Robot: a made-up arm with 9 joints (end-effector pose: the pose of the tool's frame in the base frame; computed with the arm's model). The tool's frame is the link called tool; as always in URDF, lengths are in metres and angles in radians.
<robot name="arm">
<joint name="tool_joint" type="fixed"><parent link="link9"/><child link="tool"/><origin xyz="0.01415 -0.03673 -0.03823" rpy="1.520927 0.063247 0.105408"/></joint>
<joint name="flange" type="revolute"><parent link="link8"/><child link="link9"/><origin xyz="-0.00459 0.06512 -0.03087" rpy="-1.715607 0.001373 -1.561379"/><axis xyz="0 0 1"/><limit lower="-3.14" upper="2.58"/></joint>
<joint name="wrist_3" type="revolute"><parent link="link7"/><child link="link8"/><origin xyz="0.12 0.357 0.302" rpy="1.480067 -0.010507 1.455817"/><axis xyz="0 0 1"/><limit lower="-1.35" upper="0.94"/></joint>
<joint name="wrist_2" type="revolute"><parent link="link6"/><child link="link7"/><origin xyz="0.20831 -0.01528 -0.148" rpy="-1.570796 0 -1.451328"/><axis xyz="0 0 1"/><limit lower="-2.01" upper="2.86"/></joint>
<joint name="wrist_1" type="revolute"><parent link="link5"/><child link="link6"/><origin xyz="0.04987 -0.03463 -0.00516" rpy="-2.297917 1.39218 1.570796"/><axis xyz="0 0 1"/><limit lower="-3.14" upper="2.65"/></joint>
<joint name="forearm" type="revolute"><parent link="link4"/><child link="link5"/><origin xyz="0.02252 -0.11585 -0.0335" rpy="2.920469 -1.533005 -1.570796"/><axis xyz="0 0 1"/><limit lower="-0.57" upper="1.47"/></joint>
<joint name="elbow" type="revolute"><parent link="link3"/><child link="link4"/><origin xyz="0.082 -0.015 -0.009" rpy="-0.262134 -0.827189 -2.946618"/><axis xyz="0 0 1"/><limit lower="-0.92" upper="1.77"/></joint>
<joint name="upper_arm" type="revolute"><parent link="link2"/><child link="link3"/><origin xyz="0.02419 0.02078 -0.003" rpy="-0.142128 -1.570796 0"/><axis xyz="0 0 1"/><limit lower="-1.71" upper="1.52"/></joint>
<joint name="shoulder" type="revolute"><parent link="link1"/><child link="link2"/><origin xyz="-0.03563 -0.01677 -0.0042" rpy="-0.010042 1.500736 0"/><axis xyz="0 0 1"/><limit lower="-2.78" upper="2.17"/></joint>
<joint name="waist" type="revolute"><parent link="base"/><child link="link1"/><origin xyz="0.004 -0.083 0.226" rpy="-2.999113 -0.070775 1.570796"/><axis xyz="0 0 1"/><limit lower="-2.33" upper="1.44"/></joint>
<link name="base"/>
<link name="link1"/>
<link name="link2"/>
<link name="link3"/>
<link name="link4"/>
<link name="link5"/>
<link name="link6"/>
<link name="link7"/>
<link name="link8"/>
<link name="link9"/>
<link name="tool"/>
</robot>
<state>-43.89 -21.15 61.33 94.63 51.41 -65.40 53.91 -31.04 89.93</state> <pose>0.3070 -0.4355 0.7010 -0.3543 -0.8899 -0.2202 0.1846</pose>
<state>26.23 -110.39 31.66 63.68 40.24 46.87 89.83 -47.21 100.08</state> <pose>0.4457 0.3006 0.6419 0.8862 0.0735 -0.4131 0.1963</pose>
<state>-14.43 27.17 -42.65 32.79 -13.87 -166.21 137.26 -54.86 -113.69</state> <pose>0.5268 0.3361 0.1078 0.5937 0.3049 0.6484 0.3663</pose>
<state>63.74 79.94 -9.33 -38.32 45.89 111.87 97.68 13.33 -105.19</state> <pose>0.6897 0.1951 -0.0935 -0.8039 -0.1532 -0.2431 0.5207</pose>
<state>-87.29 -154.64 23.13 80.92 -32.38 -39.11 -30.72 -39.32 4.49</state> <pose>-0.2404 -0.7130 0.4665 0.5437 0.5137 0.3113 0.5862</pose>
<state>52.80 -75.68 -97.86 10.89 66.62 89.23 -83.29 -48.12 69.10</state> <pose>-0.4744 -0.3100 -0.2668 0.2440 0.4211 0.6285 0.6067</pose>
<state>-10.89 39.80 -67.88 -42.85 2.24 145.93 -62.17 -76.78 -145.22</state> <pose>-0.7193 0.4161 0.1235 -0.5617 -0.1169 0.8186 0.0269</pose>
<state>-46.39 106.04 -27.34 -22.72 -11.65 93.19 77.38 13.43 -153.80</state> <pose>-0.7611 -0.1355 0.0435 0.3508 -0.8775 0.3243 0.0431</pose>
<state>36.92 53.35 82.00 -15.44 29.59 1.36 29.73 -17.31 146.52</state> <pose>0.5273 0.2109 -0.0952 -0.6698 -0.5367 0.4667 0.2133</pose>
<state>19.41 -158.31 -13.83 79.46 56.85 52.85 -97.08 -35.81 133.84</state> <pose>0.2174 0.4028 -0.1305 -0.4445 -0.2648 0.7158 0.4690</pose>
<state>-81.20 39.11 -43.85 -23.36 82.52 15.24 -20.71 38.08 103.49</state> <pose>0.4749 -0.2292 0.6205 -0.0329 -0.4505 -0.7949 0.4051</pose>
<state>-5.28 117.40 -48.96 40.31 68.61 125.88 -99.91 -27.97 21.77</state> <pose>-0.2209 0.3661 0.7226 0.6498 0.2349 -0.4414 0.5726</pose>
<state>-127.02 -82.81 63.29 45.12 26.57 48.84 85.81 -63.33 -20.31</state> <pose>-0.4747 0.0441 0.8457 -0.0517 0.1481 -0.3666 0.9171</pose>
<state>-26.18 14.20 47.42 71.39 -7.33 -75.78 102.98 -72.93 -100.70</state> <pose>0.4559 0.2261 0.5861 -0.3157 0.1484 0.4480 0.8232</pose>
